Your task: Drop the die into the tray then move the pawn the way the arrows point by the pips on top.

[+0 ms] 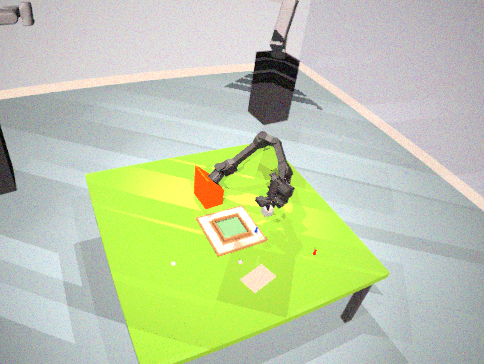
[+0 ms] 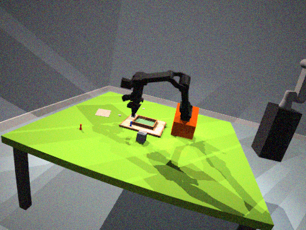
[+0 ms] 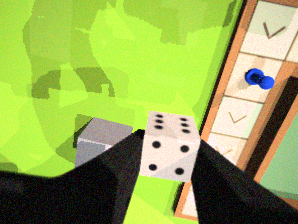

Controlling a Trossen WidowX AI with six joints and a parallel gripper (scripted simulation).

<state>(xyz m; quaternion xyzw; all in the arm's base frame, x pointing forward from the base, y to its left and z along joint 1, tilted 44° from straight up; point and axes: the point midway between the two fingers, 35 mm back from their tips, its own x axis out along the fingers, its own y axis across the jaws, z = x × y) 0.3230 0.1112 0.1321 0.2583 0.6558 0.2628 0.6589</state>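
Right now the blue pawn is 9 cm to the right of my gripper tip, 9 cm below it and 2 cm ahead of it. The rest, counted from my gripper tip: green dice tray 19 cm to the right, 12 cm below, 5 cm behind; grey cube 10 cm below, 8 cm behind, 6 cm to the left; white die right at my gripper tip.
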